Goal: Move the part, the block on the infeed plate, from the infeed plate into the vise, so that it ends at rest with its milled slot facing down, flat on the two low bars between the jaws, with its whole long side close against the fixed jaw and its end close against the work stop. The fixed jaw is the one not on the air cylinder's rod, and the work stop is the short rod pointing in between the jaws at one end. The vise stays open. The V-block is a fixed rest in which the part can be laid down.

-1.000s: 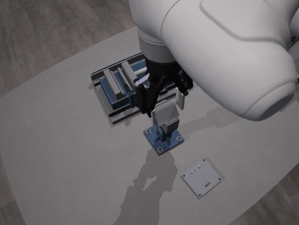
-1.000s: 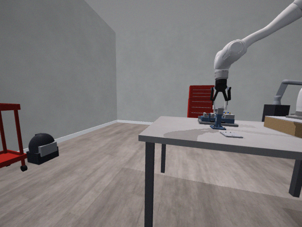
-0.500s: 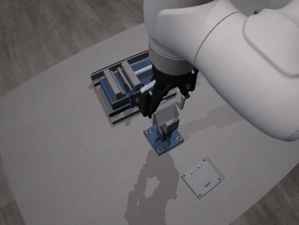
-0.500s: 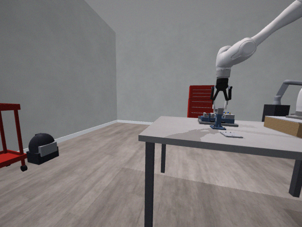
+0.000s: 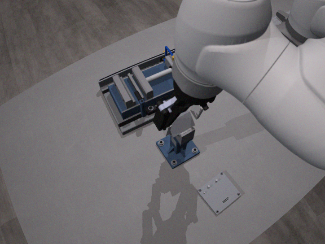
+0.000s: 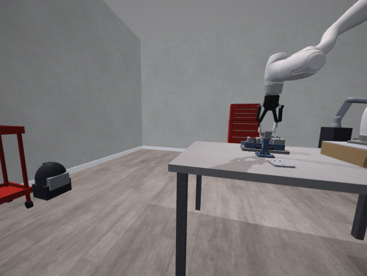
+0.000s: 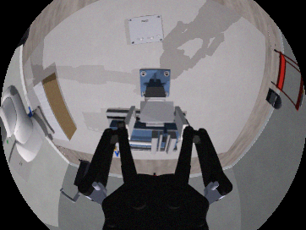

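The part lies 1 cm to the right of my hand and 3 cm below it. From my hand the other things lie so: work stop (1 cm ahead, 16 cm to the right, 9 cm below); then moving jaw (3 cm behind, 20 cm to the right, 10 cm below); then blue post (2 cm ahead, 14 cm to the right, 12 cm below).
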